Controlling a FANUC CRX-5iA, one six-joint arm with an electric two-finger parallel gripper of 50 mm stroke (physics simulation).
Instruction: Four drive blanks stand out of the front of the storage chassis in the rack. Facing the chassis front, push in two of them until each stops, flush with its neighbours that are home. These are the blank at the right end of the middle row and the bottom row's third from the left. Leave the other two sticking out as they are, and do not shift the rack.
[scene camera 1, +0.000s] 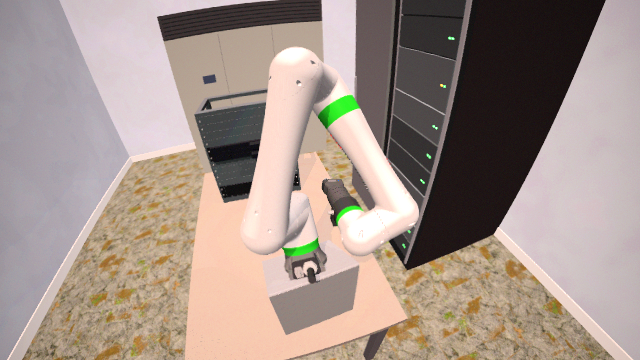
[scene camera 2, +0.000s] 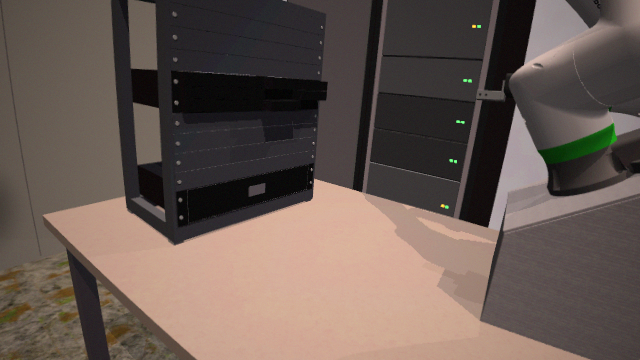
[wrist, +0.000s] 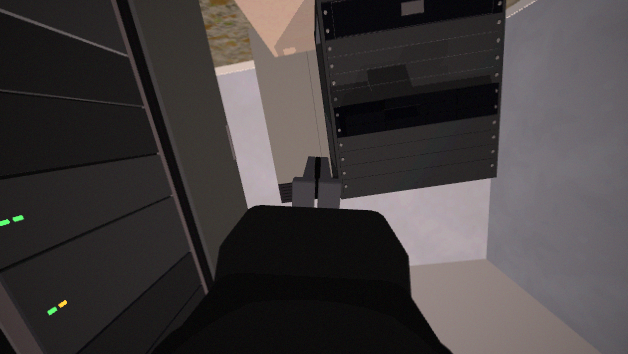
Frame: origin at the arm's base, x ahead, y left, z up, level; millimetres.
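Where they show: gripper, fingertip midpoint: (scene camera 1: 325, 180) (scene camera 2: 477, 95) (wrist: 317, 169); arm's base, origin of the base link: (scene camera 1: 306, 263) (scene camera 2: 591, 180).
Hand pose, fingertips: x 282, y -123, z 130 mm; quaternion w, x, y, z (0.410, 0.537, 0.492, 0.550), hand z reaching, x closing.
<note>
Things, the pixels of their centre, and the offset from my fingertips. "pt": a spot on its surface instead. Level surfaces: height alone.
- black storage chassis, surface spot: (scene camera 2: 220, 92) (scene camera 1: 227, 152) pt dx +416, dy +467, dz -41 mm
- dark blank, surface spot: (scene camera 2: 315, 91) pt dx +398, dy +169, dz -30 mm
- dark block, surface spot: (scene camera 2: 279, 93) pt dx +428, dy +279, dz -40 mm
- table, its level: dz -401 mm
The black storage chassis (scene camera 1: 232, 151) (scene camera 2: 220, 92) (wrist: 450, 107) sits across the rack (scene camera 1: 203, 150) (scene camera 2: 167, 125) (wrist: 327, 100); the wrist view shows it upside down. A dark blank (scene camera 2: 315, 91) at the chassis's right end stands out past the rack's edge in scene camera 2. Another dark block (scene camera 2: 279, 93) shows left of it. Their exact rows, and the third blank from the left in the bottom row, are too dark to tell. My gripper (wrist: 317, 169) is shut and empty, in front of the rack and apart from it. The arm hides the chassis's right part in scene camera 1.
The rack stands on the table (scene camera 1: 220, 260) (scene camera 2: 300, 280). A tall server cabinet (scene camera 1: 505, 125) (scene camera 2: 420, 110) (wrist: 90, 130) stands beside the table, close to the arm (scene camera 1: 380, 200). The grey pedestal (scene camera 1: 317, 305) (scene camera 2: 565, 270) carries the arm. A black unit (scene camera 2: 220, 202) fills the rack's bottom.
</note>
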